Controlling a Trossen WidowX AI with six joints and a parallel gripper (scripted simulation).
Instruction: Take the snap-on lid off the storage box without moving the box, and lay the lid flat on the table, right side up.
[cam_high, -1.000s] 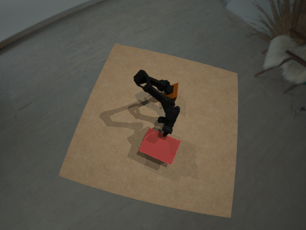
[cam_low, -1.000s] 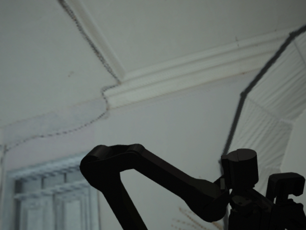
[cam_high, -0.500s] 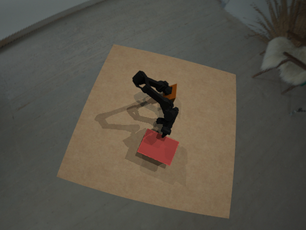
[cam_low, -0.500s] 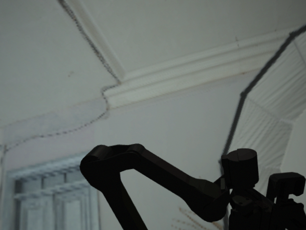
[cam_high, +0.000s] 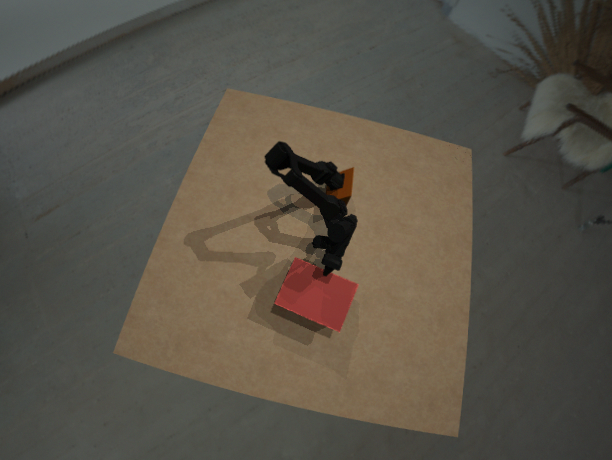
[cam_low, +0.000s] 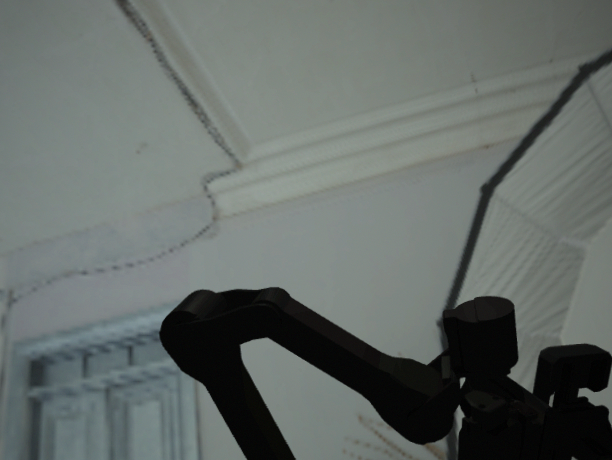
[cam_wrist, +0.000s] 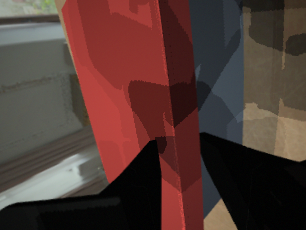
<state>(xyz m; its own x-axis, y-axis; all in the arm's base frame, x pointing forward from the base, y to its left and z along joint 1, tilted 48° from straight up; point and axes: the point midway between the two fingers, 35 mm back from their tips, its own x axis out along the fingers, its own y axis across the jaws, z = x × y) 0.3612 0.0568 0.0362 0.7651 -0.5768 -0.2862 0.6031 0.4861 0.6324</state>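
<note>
My gripper tip is now 70 mm short of the red lid and 20 mm to the left of it. Also, from my gripper tip: storage box (70 mm ahead, 20 mm to the right, 60 mm below).
</note>
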